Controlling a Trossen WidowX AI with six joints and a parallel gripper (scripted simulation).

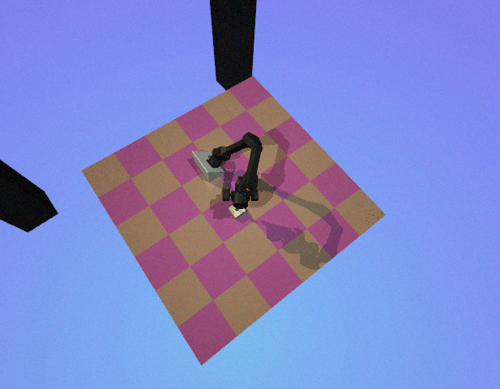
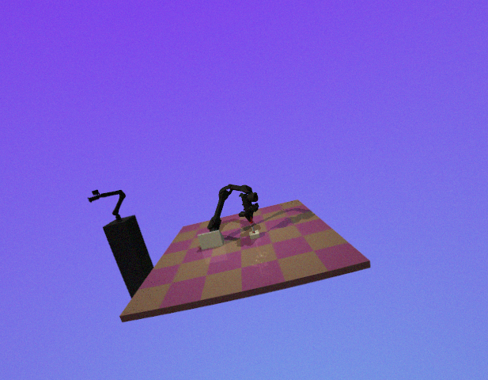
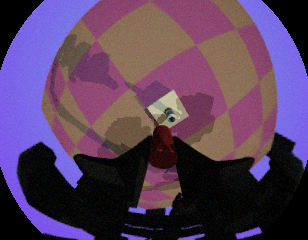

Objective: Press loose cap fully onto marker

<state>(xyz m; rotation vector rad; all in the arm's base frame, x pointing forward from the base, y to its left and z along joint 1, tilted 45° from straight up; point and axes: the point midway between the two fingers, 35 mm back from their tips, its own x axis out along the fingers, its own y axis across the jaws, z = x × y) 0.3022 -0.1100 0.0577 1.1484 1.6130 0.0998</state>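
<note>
Right now the pale holder block is 20 mm to the right of my gripper tip and 110 mm below it. Also, from my gripper tip: red cap: 10 mm above.
</note>
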